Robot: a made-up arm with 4 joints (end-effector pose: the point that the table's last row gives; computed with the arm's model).
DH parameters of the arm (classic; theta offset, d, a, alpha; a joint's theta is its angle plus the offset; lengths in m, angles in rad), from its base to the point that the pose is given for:
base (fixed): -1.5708 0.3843 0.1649 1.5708
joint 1: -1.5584 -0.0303 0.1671 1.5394
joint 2: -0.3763 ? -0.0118 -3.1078
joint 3: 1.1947 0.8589 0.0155 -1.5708
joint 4: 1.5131 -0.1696 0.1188 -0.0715
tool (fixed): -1.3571 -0.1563 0 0
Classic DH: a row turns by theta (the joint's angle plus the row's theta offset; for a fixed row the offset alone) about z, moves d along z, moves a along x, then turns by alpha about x.
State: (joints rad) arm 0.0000 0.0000 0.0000 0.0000
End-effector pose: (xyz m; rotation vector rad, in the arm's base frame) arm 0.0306 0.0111 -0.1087 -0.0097 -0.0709 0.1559
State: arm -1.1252 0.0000 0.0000 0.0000
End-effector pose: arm 0.0306 0.3558 0.3306 1.1127 -0.1508 0.0991
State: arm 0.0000 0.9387 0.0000 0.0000
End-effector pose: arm -0.2329 0.0044 0.0190 0.0342 0.8675 0.1375
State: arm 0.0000 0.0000 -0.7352 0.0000
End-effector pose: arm -0.1964 0.0111 -0.0471 0.0479 0.6628 0.1517
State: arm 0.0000 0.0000 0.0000 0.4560
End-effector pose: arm -0.0232 0.0069 -0.1087 0.0067 -0.0723 0.6117
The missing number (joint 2, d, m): 0.9195
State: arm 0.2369 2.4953 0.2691 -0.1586
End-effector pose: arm -0.2416 -0.0030 0.3487 -0.2246 2.1473 -0.2563
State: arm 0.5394 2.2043 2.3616 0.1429
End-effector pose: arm 0.1101 -0.2611 -0.1021 -0.6000 -0.1247 0.3958
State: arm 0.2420 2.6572 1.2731 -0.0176
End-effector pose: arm -0.2627 -0.0731 0.1010 -0.1866 1.3250 -0.0177
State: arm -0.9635 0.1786 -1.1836 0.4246
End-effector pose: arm -0.3241 0.1095 0.4046 1.1967 0.9498 1.0683
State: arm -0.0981 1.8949 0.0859 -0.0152
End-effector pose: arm -0.2894 0.0137 0.3002 0.1310 1.7326 0.1750
